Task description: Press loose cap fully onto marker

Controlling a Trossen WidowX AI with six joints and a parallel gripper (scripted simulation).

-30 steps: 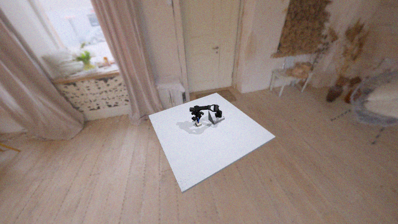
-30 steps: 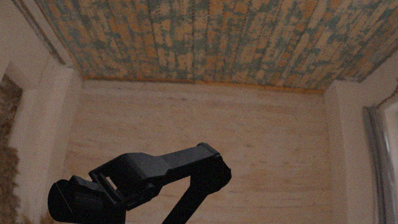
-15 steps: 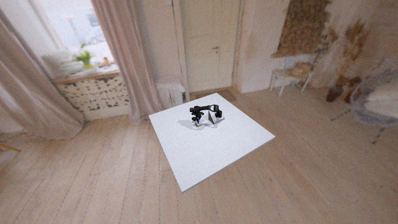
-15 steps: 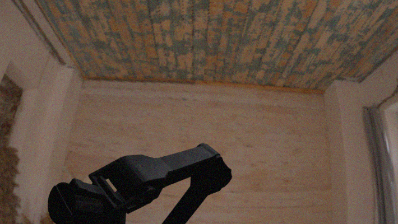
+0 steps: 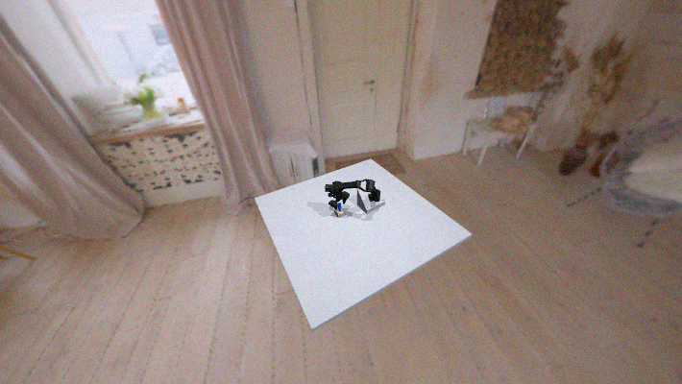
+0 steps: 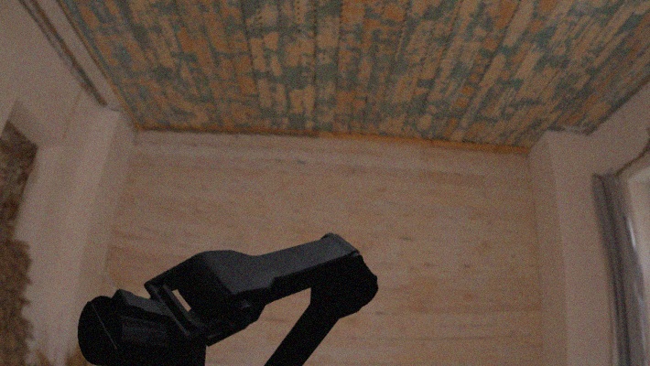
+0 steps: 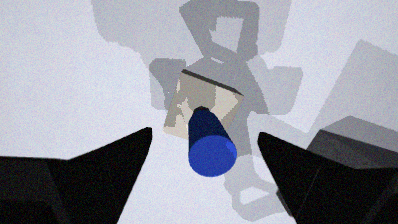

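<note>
My gripper tip is 10 mm below the blue marker cap.
</note>
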